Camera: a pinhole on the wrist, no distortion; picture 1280 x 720 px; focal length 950.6 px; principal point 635.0 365.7 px. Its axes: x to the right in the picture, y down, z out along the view. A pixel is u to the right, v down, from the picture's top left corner.
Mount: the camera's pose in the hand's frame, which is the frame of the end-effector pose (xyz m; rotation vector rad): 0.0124 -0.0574 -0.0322 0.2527 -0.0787 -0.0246
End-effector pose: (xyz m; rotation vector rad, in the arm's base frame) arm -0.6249 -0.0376 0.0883 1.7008 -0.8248 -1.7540
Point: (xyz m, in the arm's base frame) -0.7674 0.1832 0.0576
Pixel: 49 107
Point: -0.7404 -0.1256 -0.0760
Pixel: outside the picture
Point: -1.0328 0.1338 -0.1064
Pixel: 722 221
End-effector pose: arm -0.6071 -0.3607 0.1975 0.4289 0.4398 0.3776
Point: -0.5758 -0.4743 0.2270
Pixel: 337 322
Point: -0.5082 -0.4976 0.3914
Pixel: 527 636
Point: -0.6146 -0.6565 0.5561
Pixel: 120 544
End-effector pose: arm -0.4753 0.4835 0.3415 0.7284 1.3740 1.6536
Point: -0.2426 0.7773 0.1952
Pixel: 1112 201
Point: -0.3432 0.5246 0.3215
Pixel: 479 635
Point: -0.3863 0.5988 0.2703
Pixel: 1051 372
